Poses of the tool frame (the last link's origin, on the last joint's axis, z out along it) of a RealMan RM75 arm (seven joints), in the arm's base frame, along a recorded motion.
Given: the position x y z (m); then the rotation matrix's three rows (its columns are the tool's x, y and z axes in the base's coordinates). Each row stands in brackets.
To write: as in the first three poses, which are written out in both.
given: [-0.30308, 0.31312, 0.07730], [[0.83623, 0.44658, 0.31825], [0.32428, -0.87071, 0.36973], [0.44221, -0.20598, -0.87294]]
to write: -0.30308, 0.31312, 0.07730, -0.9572, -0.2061, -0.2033, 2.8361
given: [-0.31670, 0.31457, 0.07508], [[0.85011, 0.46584, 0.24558], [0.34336, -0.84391, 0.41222], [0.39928, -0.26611, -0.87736]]
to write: -0.31670, 0.31457, 0.07508, -0.9605, -0.2176, -0.1734, 2.7807
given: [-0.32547, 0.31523, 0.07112], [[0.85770, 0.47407, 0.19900], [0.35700, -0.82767, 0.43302], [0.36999, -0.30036, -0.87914]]
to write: -0.32547, 0.31523, 0.07112, -0.9623, -0.2244, -0.1536, 2.7507
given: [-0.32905, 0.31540, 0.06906], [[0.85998, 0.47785, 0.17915], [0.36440, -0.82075, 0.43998], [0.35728, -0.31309, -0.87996]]
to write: -0.32905, 0.31540, 0.06906, -0.9629, -0.2278, -0.1451, 2.7398
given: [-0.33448, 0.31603, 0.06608], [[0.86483, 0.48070, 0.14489], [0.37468, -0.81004, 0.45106], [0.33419, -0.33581, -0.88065]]
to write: -0.33448, 0.31603, 0.06608, -0.9640, -0.2319, -0.1299, 2.7212
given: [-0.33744, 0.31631, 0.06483], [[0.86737, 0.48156, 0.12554], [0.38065, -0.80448, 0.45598], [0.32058, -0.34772, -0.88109]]
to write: -0.33744, 0.31631, 0.06483, -0.9646, -0.2341, -0.1211, 2.7119
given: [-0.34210, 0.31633, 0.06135], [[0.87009, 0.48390, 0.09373], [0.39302, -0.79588, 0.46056], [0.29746, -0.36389, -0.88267]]
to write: -0.34210, 0.31633, 0.06135, -0.9653, -0.2385, -0.1064, 2.7004
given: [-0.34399, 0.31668, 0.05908], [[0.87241, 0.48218, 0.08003], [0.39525, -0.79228, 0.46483], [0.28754, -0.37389, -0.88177]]
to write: -0.34399, 0.31668, 0.05908, -0.9659, -0.2390, -0.1001, 2.6925
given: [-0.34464, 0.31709, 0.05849], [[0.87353, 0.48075, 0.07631], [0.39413, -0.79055, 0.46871], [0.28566, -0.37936, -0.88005]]
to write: -0.34464, 0.31709, 0.05849, -0.9661, -0.2385, -0.0987, 2.6872
